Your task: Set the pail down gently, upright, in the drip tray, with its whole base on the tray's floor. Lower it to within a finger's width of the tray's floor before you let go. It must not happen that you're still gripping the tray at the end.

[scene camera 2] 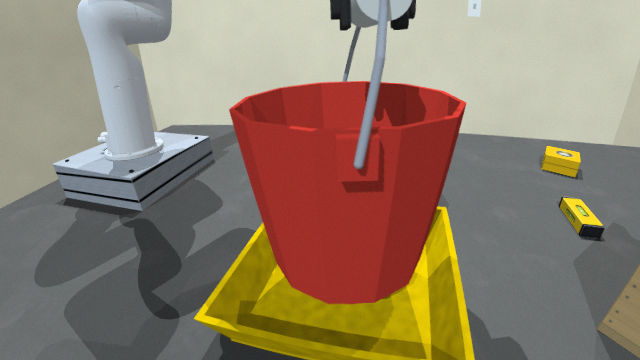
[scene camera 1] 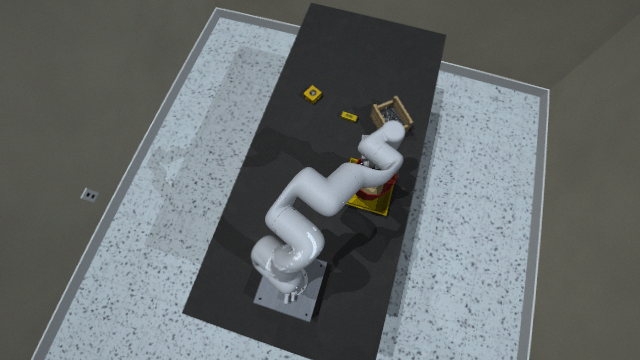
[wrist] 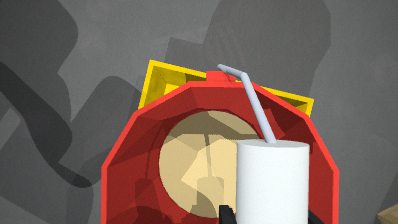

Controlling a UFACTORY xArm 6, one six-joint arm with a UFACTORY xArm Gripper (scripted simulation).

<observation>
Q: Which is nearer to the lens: the yellow drip tray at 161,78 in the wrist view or the red pail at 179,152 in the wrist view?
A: The red pail.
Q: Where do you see a red pail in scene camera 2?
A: At 341,242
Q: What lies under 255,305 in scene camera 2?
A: A yellow drip tray.
</observation>
